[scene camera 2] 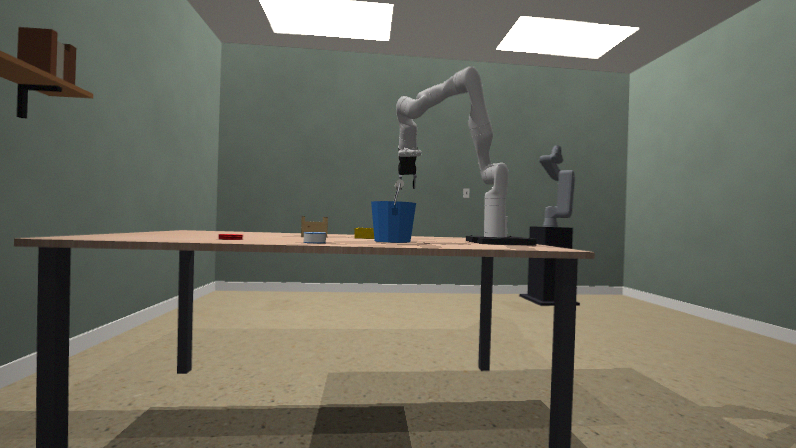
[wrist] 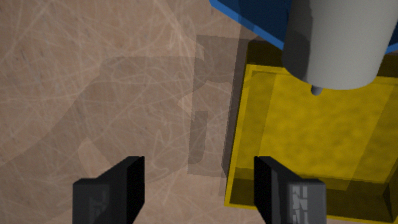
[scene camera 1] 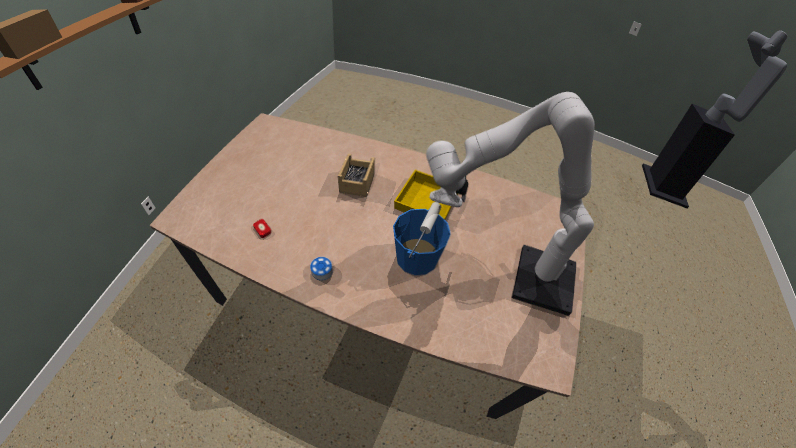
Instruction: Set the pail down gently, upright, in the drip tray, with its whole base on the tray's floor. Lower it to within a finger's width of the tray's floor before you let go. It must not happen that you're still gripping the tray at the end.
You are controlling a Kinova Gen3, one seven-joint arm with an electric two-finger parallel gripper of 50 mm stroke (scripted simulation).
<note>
I see my gripper (wrist: pixel 199 179), a blue pail (scene camera 1: pixel 424 259) and a yellow drip tray (scene camera 1: pixel 415 194).
The blue pail is seen too in scene camera 2 (scene camera 2: pixel 392 223). The yellow drip tray also shows in the wrist view (wrist: pixel 337 136).
</note>
